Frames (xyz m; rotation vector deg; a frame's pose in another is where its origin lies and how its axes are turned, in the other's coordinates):
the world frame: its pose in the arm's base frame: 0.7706 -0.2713 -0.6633 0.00 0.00 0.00
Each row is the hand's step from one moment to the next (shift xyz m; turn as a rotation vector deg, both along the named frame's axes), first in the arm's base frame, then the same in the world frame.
Working: the arm's base frame: its pose in the world frame: -0.7706 0.2713 0.6633 0.00 0.00 0.00

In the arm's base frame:
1: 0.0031 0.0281 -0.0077 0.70 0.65 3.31
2: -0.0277 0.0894 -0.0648 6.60 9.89 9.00
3: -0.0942 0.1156 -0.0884 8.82 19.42 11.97
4: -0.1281 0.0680 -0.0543 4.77 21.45 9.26
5: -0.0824 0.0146 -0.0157 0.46 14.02 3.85
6: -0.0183 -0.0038 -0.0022 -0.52 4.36 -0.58
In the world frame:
1: 0.0031 0.0281 -0.0077 0.70 0.65 3.31
2: -0.0277 0.0894 -0.0648 6.60 9.89 9.00
3: -0.0942 0.1156 -0.0884 8.82 19.42 11.97
4: -0.1281 0.0680 -0.0543 4.77 21.45 9.26
5: -0.0824 0.0146 -0.0157 0.46 14.02 3.85
6: -0.0183 -0.0038 -0.0022 -0.52 4.36 -0.58

